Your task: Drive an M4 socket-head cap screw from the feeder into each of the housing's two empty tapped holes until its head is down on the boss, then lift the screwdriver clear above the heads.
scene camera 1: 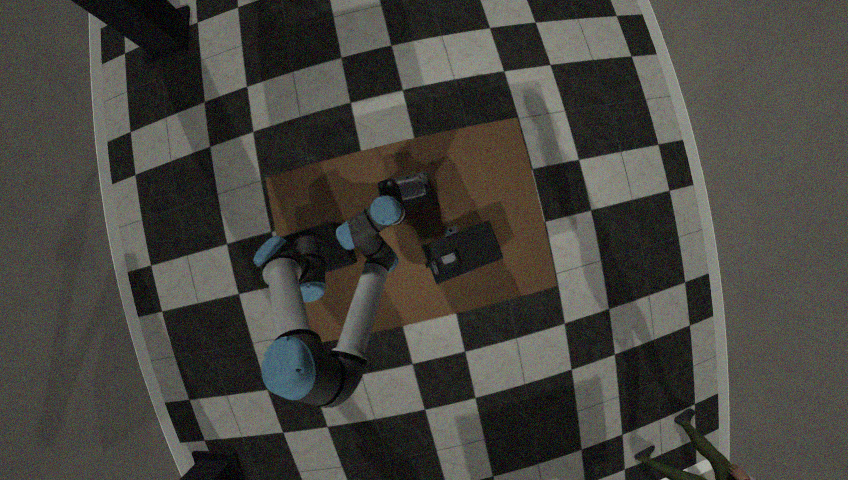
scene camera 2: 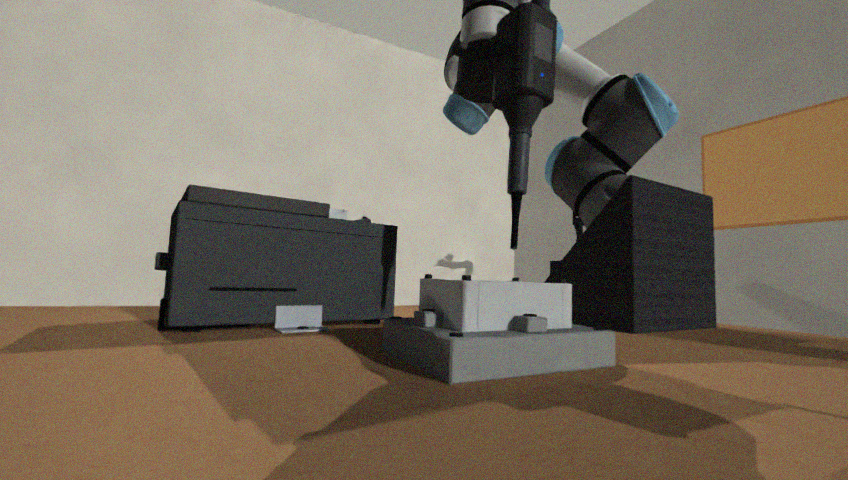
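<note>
The pale housing [scene camera 1: 413, 186] [scene camera 2: 517, 306] sits clamped on a grey fixture block [scene camera 2: 535, 358]. Three dark screw heads show along its top in scene camera 2: one head [scene camera 2: 427, 276] at the left corner, another head [scene camera 2: 466, 277] beside it, and a third head [scene camera 2: 515, 278] further right, low against the top face. My screwdriver [scene camera 2: 513, 246] is upright, its bit tip a short way above the housing, over the third head and apart from it. No screw shows on the tip, so I take it as open. The dark feeder [scene camera 1: 467, 252] [scene camera 2: 279, 267] stands left of the housing in scene camera 2. The holes are not visible.
A small pale bracket [scene camera 2: 298, 318] stands before the feeder. A black block [scene camera 2: 672, 255] stands right of the housing, near the arm's base. The arm [scene camera 1: 363, 309] reaches over the brown table [scene camera 1: 487, 154]. A person's legs [scene camera 1: 705, 443] show at the lower right of scene camera 1.
</note>
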